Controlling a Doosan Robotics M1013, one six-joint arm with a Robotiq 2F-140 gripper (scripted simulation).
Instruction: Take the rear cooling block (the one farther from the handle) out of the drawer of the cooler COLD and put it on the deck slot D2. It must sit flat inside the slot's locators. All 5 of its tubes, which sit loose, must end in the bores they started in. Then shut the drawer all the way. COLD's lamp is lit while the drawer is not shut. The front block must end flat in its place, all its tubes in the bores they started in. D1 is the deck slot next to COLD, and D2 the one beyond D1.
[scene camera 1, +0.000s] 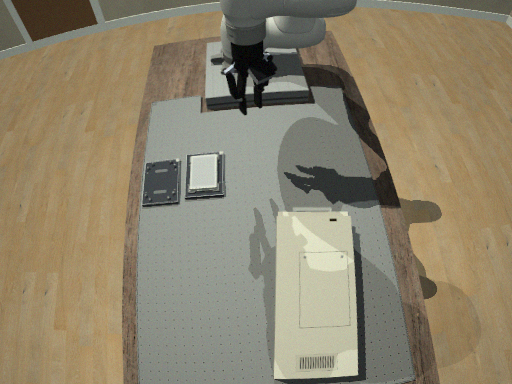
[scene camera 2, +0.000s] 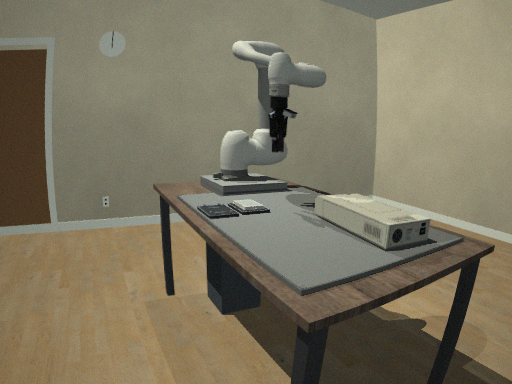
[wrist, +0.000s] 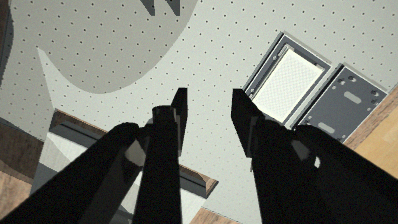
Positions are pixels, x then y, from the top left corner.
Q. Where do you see a cooler COLD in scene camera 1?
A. At 315, 298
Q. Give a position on a deck slot D2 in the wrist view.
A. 335, 110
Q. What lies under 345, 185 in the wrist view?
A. My gripper.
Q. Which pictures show my gripper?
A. Scene camera 1, scene camera 2 and the wrist view: all of them.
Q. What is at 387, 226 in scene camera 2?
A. A cooler COLD.
